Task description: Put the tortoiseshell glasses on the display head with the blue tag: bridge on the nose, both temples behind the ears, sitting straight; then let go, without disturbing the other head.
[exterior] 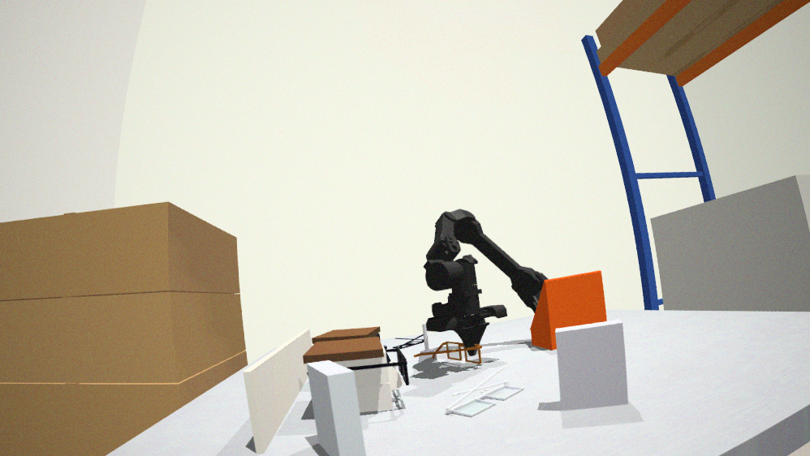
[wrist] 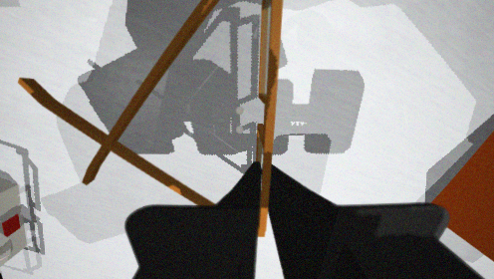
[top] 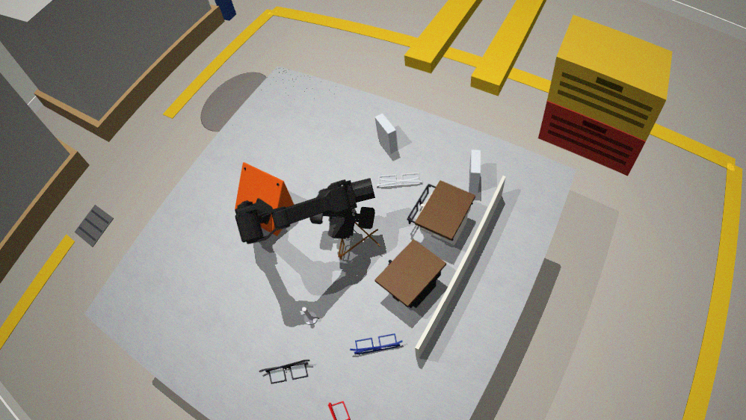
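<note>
My gripper tip is 29 cm to the left of the small white peg and 8 cm short of it. From my gripper tip the other things lie so: cream wall panel 38 cm ahead, 8 cm to the left, 3 cm above.
</note>
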